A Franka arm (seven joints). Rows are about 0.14 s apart.
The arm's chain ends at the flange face. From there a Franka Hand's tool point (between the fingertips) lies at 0.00 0.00 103.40 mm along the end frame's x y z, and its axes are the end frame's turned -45 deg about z.
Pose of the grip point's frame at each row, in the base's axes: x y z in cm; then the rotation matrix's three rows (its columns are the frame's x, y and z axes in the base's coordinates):
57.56 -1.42 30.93; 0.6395 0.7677 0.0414; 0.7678 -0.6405 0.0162; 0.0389 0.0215 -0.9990
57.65 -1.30 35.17; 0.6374 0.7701 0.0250; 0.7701 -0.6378 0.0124; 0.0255 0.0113 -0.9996
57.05 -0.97 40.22; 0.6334 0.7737 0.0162; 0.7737 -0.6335 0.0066; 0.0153 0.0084 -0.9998
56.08 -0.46 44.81; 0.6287 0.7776 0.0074; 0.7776 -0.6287 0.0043; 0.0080 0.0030 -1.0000
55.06 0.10 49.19; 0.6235 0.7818 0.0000; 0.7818 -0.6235 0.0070; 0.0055 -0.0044 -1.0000
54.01 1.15 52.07; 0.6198 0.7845 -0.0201; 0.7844 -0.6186 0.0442; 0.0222 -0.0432 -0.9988
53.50 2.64 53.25; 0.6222 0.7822 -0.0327; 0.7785 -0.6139 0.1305; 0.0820 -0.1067 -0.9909
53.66 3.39 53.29; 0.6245 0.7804 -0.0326; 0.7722 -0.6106 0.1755; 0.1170 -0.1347 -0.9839
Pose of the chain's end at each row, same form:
57.13 -1.59 41.26; 0.9950 0.0907 0.0414; 0.0900 -0.9958 0.0162; 0.0427 -0.0123 -0.9990
57.39 -1.43 45.51; 0.9953 0.0938 0.0250; 0.0936 -0.9955 0.0124; 0.0260 -0.0100 -0.9996
56.88 -1.04 50.56; 0.9950 0.0992 0.0162; 0.0991 -0.9950 0.0066; 0.0168 -0.0049 -0.9998
56.00 -0.50 55.15; 0.9944 0.1053 0.0074; 0.1053 -0.9944 0.0043; 0.0078 -0.0035 -1.0000
55.06 0.03 59.53; 0.9937 0.1119 0.0000; 0.1119 -0.9937 0.0070; 0.0008 -0.0070 -1.0000
54.22 0.69 62.40; 0.9930 0.1165 -0.0201; 0.1172 -0.9921 0.0442; -0.0148 -0.0462 -0.9988
53.84 1.29 63.50; 0.9931 0.1131 -0.0327; 0.1164 -0.9846 0.1305; -0.0175 -0.1334 -0.9909
54.00 1.58 63.46; 0.9934 0.1102 -0.0326; 0.1143 -0.9778 0.1755; -0.0125 -0.1780 -0.9839

